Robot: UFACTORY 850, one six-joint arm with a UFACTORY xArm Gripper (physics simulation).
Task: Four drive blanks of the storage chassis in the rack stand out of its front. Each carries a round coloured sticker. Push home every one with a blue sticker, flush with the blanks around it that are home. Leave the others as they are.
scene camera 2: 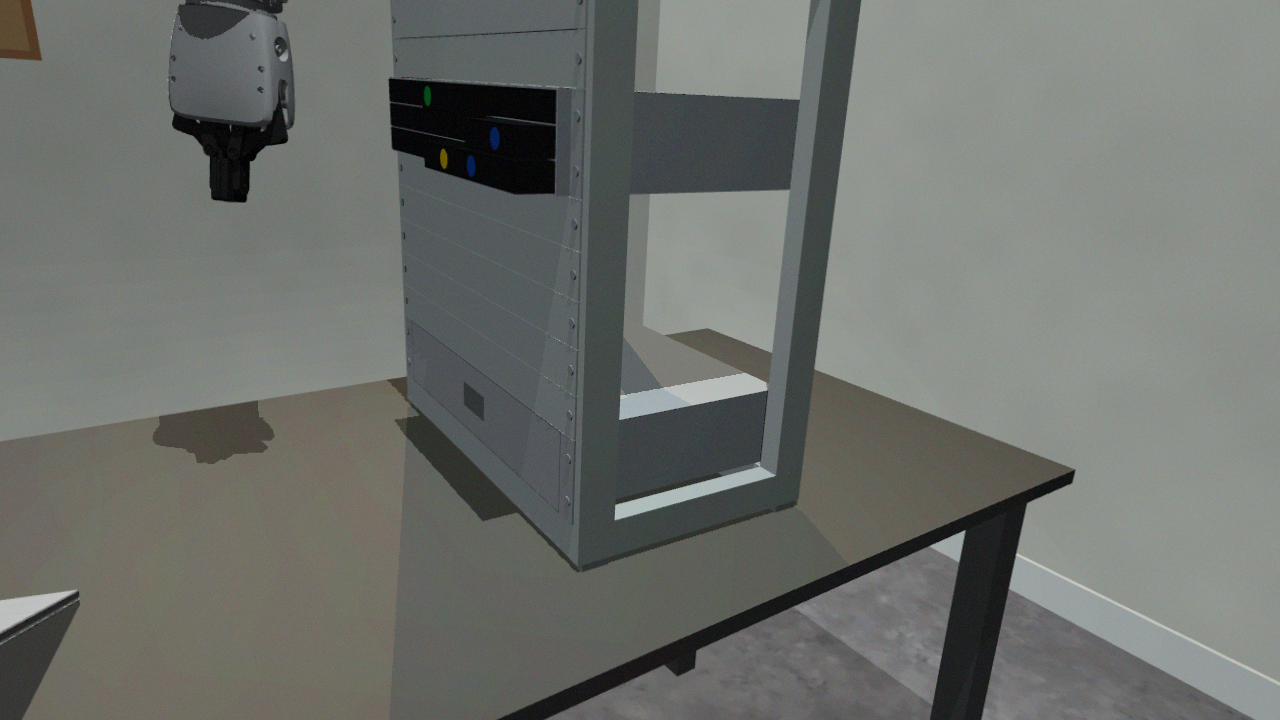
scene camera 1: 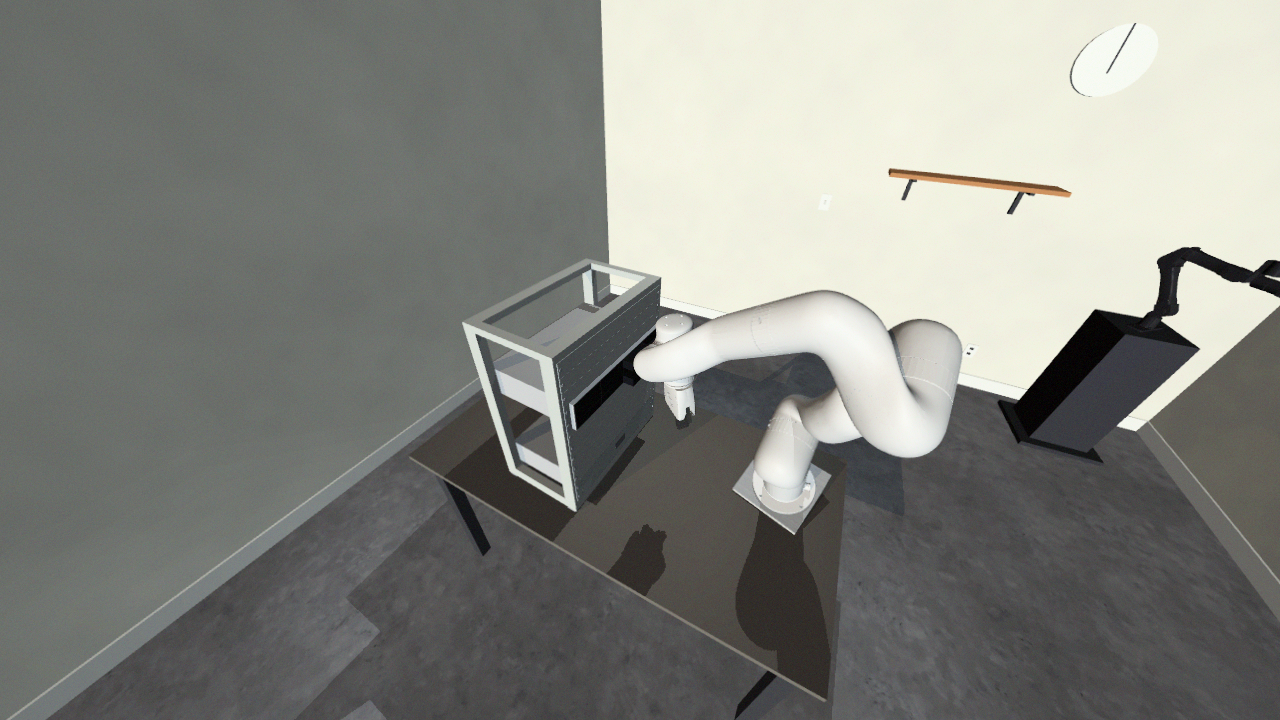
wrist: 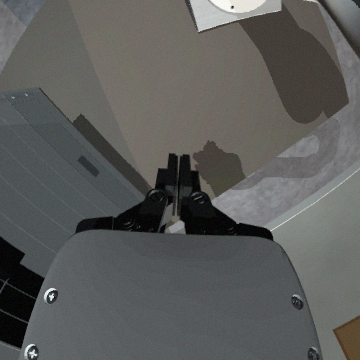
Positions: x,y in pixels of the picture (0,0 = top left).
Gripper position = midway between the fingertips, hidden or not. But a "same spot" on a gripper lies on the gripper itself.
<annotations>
gripper: scene camera 2 229,201; scene camera 1; wrist
same spot on gripper: [scene camera 1: 684,423] = [wrist: 198,181]
</annotations>
